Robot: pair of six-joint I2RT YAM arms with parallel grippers.
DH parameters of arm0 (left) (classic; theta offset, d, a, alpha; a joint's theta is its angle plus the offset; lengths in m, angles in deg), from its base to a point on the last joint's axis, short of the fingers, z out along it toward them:
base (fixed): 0 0 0 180
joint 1: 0 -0.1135 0.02 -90
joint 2: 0 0 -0.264 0
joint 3: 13.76 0 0.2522 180
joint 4: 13.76 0 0.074 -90
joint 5: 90 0 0 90
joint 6: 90 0.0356 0 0
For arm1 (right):
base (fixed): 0 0 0 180
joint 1: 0 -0.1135 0.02 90
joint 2: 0 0 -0.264 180
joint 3: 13.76 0 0.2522 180
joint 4: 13.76 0 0.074 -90
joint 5: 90 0 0 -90
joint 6: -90 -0.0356 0 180
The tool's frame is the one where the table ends.
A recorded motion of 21 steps. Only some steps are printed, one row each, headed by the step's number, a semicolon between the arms.
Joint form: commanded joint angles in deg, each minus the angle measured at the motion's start. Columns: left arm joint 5, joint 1, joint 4, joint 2, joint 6, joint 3; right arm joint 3, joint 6, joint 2, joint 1, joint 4, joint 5.
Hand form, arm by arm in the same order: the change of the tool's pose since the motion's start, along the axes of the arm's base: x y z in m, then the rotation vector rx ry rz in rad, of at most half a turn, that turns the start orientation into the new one. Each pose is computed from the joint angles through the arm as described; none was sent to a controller.
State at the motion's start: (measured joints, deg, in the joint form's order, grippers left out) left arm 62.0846 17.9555 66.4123 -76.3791 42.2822 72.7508; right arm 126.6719 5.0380 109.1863 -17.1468 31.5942 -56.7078
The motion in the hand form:
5: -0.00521 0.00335 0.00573 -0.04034 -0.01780 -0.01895; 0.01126 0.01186 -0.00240 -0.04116 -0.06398 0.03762
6: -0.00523 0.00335 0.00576 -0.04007 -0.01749 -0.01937; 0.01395 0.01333 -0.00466 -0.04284 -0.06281 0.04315
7: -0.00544 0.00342 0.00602 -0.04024 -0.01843 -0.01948; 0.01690 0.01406 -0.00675 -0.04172 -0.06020 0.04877
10: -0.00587 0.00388 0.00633 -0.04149 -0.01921 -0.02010; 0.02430 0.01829 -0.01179 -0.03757 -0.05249 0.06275
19: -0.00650 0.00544 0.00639 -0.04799 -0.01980 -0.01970; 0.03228 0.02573 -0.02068 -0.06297 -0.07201 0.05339
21: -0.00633 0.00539 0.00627 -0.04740 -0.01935 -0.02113; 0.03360 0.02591 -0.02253 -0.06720 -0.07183 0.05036
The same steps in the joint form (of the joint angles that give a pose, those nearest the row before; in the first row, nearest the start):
5: 2.34 -0.55 1.43 1.03 1.99 0.30; 8.40 6.44 5.42 -1.07 5.59 -0.16
6: 2.34 -0.55 1.51 1.01 2.05 0.33; 9.04 6.72 6.16 -1.13 5.82 -0.37
7: 2.33 -0.55 1.55 1.06 2.07 0.35; 9.61 6.74 6.87 -1.08 5.85 -0.75
10: 2.42 -0.64 1.77 1.12 2.29 0.38; 11.52 6.48 8.94 -1.27 5.84 -1.43
19: 2.86 -0.99 2.10 1.29 2.75 0.25; 13.37 8.80 11.20 -1.92 6.72 0.23
21: 2.87 -0.99 2.28 1.18 2.96 0.33; 13.33 9.09 11.40 -1.90 6.80 0.46

